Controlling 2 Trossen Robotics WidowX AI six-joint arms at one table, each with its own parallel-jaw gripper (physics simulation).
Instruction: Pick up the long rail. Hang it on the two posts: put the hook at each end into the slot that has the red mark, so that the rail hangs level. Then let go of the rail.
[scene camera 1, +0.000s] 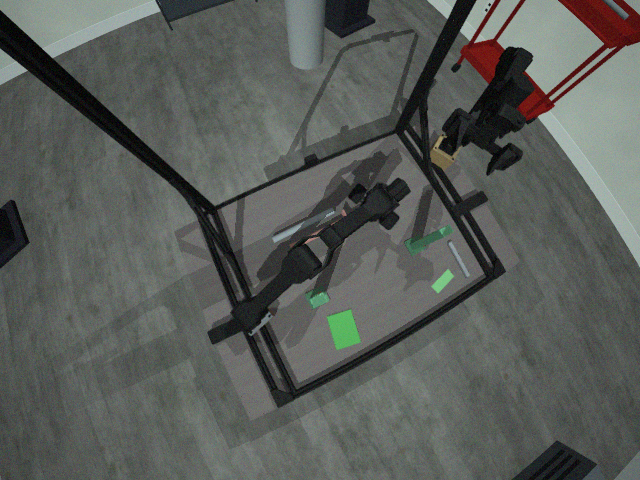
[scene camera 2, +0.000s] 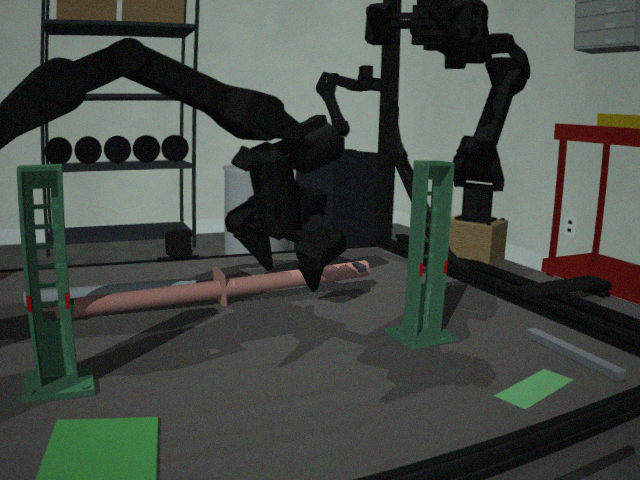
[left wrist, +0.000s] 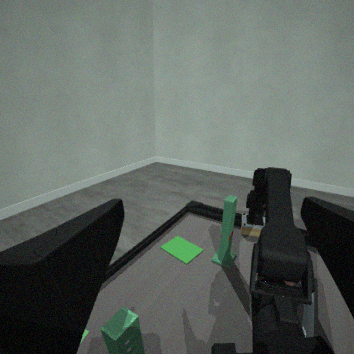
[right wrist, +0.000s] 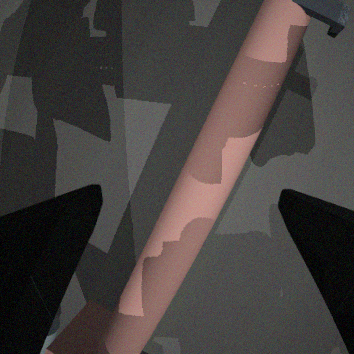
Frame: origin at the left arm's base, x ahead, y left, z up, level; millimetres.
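Seen in the pictures: left gripper, fingertip midpoint: (scene camera 1: 472, 162) (scene camera 2: 396, 8) (left wrist: 213, 206); right gripper, fingertip midpoint: (scene camera 2: 291, 279) (right wrist: 192, 195); left arm's base, origin of the base link: (scene camera 1: 447, 146) (scene camera 2: 476, 219); right arm's base, origin of the base link: (scene camera 1: 252, 314) (left wrist: 254, 219).
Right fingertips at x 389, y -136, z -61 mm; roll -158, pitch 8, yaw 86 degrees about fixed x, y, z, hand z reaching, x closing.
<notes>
Pixels of each thing's top centre, then the offset from my right fingertips to it. "spot": a spot on its surface instead.
- long pink rail, middle of its top: (scene camera 2: 220, 271) 93 mm ahead, 53 mm right, 20 mm up
- dark hook, surface spot: (right wrist: 322, 12) (scene camera 2: 356, 264) spot: 78 mm back, 62 mm left, 19 mm up
- grey pipe, middle of its top: (scene camera 2: 110, 284) (left wrist: 310, 298) (scene camera 1: 303, 223) 200 mm ahead, 172 mm right, 1 mm down
- thin grey bar, middle of its top: (scene camera 2: 573, 348) (scene camera 1: 459, 259) 28 mm back, 405 mm left, 16 mm down
- small green patch, surface spot: (scene camera 2: 535, 387) (scene camera 1: 443, 281) spot: 82 mm ahead, 389 mm left, 26 mm down
- larger green patch, surface spot: (scene camera 2: 103, 446) (scene camera 1: 343, 325) spot: 421 mm ahead, 146 mm left, 23 mm down
The long pink rail (scene camera 2: 170, 295) (right wrist: 200, 200) lies behind the posts, its middle collar (scene camera 2: 219, 286) upright and a dark hook (scene camera 2: 358, 266) (right wrist: 322, 12) at its right end; its left end is partly hidden behind a post. Two green posts (scene camera 2: 438, 302) (scene camera 2: 49, 346) (scene camera 1: 431, 241) (scene camera 1: 316, 298) (left wrist: 227, 230) stand upright with red marks (scene camera 2: 446, 266) (scene camera 2: 67, 300) at their slots. My right gripper (scene camera 2: 291, 279) (right wrist: 192, 195) is open over the rail's right half, with nothing held. My left gripper (left wrist: 213, 206) is open and empty, raised far from the rail at the right of scene camera 1.
A grey pipe (scene camera 1: 288, 232) lies close behind the rail. A thin grey bar (scene camera 1: 458, 258) (scene camera 2: 576, 353) lies near the right edge. A small green patch (scene camera 1: 442, 281) (scene camera 2: 535, 387) and a larger green patch (scene camera 1: 343, 329) (scene camera 2: 103, 446) lie in front. A black frame borders the table.
</notes>
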